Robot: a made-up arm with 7 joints.
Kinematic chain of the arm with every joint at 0, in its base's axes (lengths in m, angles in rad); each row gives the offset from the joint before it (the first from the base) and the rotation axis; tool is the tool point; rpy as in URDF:
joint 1: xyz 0 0 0.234 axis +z
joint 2: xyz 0 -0.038 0.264 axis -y
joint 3: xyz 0 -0.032 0.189 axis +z
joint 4: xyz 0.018 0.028 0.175 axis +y
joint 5: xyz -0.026 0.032 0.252 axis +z
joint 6: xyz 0 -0.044 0.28 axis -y
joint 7: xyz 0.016 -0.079 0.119 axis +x
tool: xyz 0 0 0 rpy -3.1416 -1.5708 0
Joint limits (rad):
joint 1: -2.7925..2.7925
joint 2: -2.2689..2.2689
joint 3: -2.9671..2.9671
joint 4: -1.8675..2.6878
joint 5: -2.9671..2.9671
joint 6: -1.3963..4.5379
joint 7: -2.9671..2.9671
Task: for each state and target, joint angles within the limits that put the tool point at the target. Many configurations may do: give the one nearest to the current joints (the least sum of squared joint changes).
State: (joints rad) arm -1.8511 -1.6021 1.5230 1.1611 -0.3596 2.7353 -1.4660
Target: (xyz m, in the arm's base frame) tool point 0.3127 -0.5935 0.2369
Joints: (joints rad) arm -1.5325 -1.8477 1.4231 1.1789 -0.3470 2.6536 -1.4660
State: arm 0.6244 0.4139 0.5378 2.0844 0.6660 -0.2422 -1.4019
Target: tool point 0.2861 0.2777 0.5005
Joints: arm 0.5052 0.4534 0.4770 2.3909 0.6709 -0.3108 -1.4019
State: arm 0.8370 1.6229 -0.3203 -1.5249 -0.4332 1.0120 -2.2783
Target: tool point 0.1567 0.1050 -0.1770
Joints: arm 1.0410 2.2689 -0.0167 -1.4472 -0.4413 0.7262 -2.2783
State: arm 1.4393 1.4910 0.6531 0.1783 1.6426 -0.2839 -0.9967
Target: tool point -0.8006 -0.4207 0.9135
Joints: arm 0.6836 1.2652 0.6708 0.2345 1.6941 -0.2066 -0.9967
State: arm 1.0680 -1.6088 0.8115 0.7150 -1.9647 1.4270 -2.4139
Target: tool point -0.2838 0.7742 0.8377
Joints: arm 1.4872 -1.1540 1.0390 0.7869 -2.0263 1.4511 -2.4139
